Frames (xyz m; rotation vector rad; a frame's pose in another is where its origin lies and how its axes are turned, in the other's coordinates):
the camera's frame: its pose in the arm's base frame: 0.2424 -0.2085 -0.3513 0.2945 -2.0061 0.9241
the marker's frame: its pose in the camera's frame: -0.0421 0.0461 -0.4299 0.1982 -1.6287 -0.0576
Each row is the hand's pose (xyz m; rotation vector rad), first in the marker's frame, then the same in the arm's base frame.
Working: the marker's frame: its pose in the arm's base frame: 0.5114 0.1214 -0.2643 -1.0975 2.2308 -0.6083

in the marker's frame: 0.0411 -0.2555 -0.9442 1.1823 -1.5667 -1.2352
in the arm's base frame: 0.0038 0.0814 0.5719 -1.2829 -0.3344 -0.8134
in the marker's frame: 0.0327 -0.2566 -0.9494 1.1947 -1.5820 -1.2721
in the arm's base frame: 0.0051 0.0883 0.5788 -1.2900 -0.3773 -0.8147
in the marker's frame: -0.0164 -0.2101 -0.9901 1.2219 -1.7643 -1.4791
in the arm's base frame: -0.0234 0.1603 0.5943 -1.3110 -0.6602 -0.7326
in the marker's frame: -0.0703 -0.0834 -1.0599 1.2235 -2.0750 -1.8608
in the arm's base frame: -0.1134 0.2852 0.5831 -1.3161 -1.1478 -0.5588
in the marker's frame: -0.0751 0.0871 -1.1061 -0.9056 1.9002 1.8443
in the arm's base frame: -0.2365 0.3911 0.5133 -1.2928 -1.6346 -0.3369
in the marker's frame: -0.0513 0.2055 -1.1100 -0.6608 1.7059 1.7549
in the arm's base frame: -0.3167 0.4384 0.4362 -1.2730 -1.9247 -0.1655
